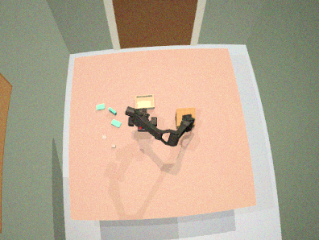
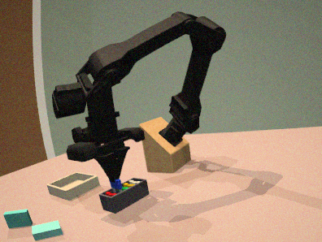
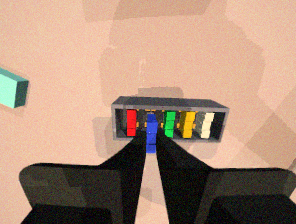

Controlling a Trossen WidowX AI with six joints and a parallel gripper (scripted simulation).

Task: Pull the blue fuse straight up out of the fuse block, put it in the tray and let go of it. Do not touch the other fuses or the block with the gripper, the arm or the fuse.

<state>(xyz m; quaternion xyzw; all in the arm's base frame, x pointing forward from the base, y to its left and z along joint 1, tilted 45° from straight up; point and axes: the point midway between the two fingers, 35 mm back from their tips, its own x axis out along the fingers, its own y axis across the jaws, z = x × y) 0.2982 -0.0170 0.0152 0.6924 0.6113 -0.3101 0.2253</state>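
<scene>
The red fuse lies 4 cm below my gripper tip and 2 cm ahead of it. Round my gripper tip: green fuse 4 cm below, 2 cm behind; blue fuse 1 cm below; yellow fuse 4 cm below, 4 cm behind, 1 cm to the left.
</scene>
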